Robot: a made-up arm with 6 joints.
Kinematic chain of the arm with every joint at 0, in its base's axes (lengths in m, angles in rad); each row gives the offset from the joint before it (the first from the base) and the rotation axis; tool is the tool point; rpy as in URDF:
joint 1: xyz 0 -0.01 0.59 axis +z
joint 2: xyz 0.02 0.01 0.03 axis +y
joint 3: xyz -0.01 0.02 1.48 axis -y
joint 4: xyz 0 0.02 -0.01 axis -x
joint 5: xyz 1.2 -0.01 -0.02 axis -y
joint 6: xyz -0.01 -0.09 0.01 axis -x
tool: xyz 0.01 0 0 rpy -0.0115 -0.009 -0.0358
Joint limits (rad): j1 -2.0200..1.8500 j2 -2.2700..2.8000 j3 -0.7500..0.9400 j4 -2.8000..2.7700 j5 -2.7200..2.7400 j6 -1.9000..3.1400
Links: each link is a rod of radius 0.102 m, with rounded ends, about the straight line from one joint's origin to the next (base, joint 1, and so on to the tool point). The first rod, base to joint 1, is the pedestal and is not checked.
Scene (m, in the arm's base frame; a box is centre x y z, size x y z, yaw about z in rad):
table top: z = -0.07
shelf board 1: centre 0 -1.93 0.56 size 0.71 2.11 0.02 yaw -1.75
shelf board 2: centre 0 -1.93 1.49 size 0.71 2.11 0.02 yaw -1.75
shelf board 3: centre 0 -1.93 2.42 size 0.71 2.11 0.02 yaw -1.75
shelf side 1: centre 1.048 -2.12 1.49 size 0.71 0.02 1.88 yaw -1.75
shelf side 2: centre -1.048 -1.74 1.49 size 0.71 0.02 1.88 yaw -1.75
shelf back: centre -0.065 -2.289 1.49 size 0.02 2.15 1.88 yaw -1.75
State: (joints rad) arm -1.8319 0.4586 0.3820 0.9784 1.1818 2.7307
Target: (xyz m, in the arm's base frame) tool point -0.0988 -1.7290 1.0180
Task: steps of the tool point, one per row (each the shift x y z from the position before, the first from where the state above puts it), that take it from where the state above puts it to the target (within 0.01 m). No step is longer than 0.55 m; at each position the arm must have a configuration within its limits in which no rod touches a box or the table.
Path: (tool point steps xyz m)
1: 0.0497 0.3217 0.0374
2: 0.0700 0.3393 -0.0373
3: 0.1597 -0.1683 -0.4753
4: 0.2020 0.0304 -0.4309
5: -0.0354 -0.2342 0.0033
6: -0.0464 -0.2175 -0.0033

